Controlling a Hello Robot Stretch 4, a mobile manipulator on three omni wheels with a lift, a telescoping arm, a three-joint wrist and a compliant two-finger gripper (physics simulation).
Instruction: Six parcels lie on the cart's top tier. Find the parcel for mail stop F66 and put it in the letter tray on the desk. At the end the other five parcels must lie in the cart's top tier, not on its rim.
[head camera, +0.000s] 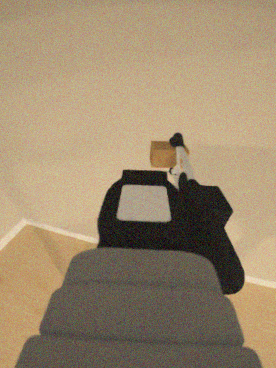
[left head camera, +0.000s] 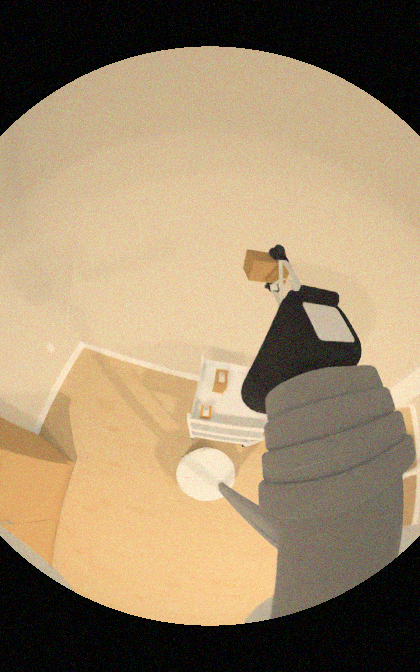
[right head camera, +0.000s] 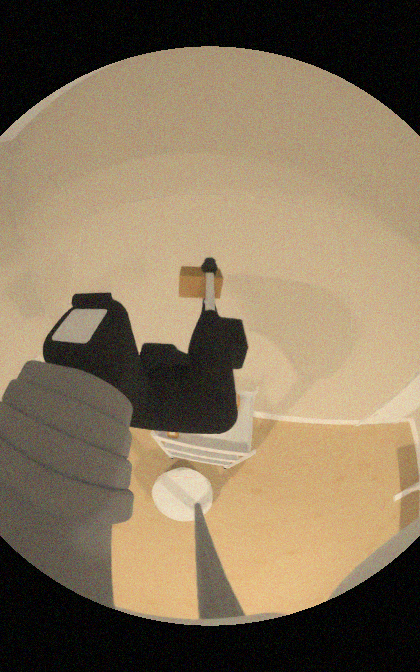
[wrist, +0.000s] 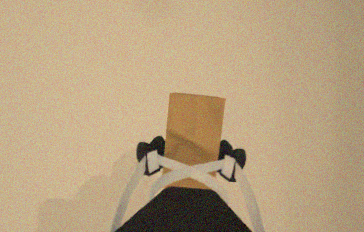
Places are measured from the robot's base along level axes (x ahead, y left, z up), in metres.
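Pixels of known places: gripper, fingertip midpoint: (head camera: 173, 151) (wrist: 190, 151).
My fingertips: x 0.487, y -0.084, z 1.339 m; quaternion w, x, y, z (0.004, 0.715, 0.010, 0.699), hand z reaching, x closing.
Behind a point stands the place of what it marks.
My gripper (head camera: 175, 155) @(x 0.487, y -0.084, z 1.339 m) (left head camera: 274, 270) (wrist: 190, 151) @(x 0.487, y -0.084, z 1.339 m) is shut on a brown box parcel (head camera: 162, 154) @(x 0.434, y -0.046, z 1.355 m) (left head camera: 259, 266) (right head camera: 191, 284) (wrist: 195, 120) @(x 0.434, y -0.044, z 1.342 m), held in the air in front of the wall. No label shows on its visible faces, so its mail stop cannot be read. The white cart (left head camera: 233, 387) (right head camera: 244, 425) stands lower down, partly hidden by the arm and wrist. In the left head view, one labelled parcel (left head camera: 220, 381) lies on its top tier and a smaller one (left head camera: 206, 411) near the front left corner. Their labels are too small to read. The letter tray does not show.
A round white object (left head camera: 205, 474) (right head camera: 182, 494) stands by the cart's near side. A large tan wooden piece (left head camera: 30, 490) is at the lower left of the left head view. A white-edged structure (right head camera: 416, 455) shows at the right head view's right edge. Walls rise behind the cart.
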